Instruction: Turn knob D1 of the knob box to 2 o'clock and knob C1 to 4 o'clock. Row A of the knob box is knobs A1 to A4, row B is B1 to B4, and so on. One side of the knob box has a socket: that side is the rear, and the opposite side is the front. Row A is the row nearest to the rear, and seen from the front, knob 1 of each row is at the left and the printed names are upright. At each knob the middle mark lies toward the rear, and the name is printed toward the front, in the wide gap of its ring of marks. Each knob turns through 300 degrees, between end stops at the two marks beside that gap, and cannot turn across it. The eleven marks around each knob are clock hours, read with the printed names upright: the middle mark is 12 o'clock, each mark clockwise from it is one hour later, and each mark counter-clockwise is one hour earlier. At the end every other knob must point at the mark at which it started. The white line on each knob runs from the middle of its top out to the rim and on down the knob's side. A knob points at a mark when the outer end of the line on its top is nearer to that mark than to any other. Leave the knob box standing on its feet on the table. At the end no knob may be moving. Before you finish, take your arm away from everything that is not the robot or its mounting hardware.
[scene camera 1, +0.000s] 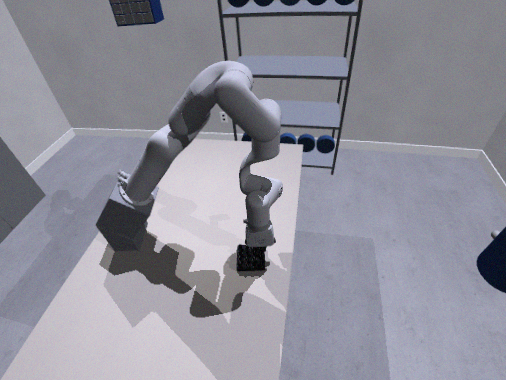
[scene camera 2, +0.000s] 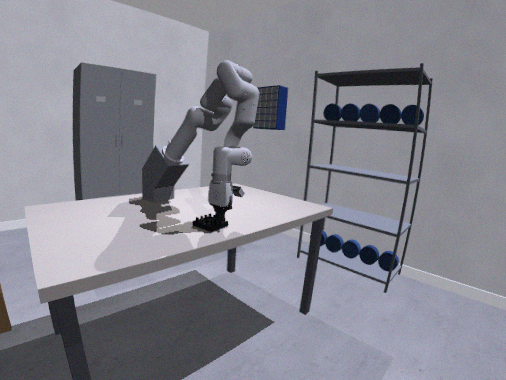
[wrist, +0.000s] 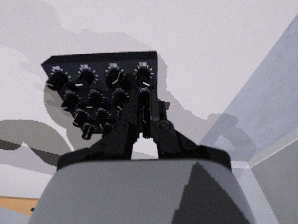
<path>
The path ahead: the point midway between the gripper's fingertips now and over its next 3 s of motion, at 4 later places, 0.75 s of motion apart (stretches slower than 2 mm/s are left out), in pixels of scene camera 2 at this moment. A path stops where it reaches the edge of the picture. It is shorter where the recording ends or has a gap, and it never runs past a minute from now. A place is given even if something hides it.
My gripper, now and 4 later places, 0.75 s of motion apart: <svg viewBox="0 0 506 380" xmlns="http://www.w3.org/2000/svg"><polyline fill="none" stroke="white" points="219,221 220,215 220,212 221,210 223,208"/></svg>
</path>
